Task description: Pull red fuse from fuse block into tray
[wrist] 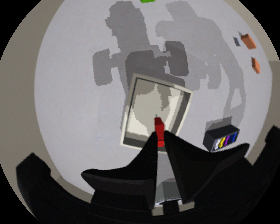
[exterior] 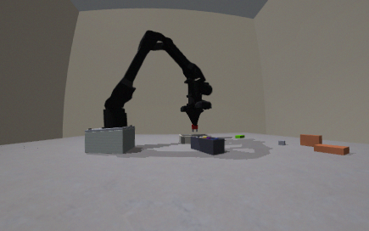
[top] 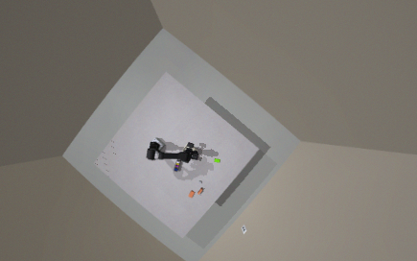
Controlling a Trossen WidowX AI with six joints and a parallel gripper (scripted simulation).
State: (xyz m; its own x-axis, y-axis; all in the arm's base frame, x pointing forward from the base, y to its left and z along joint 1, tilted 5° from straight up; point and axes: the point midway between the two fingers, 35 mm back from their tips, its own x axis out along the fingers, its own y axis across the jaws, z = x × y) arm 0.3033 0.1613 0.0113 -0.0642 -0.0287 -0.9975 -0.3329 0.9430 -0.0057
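The red fuse lies 1 cm below my gripper tip. From my gripper tip the other things lie so: pale tray: 7 cm below.
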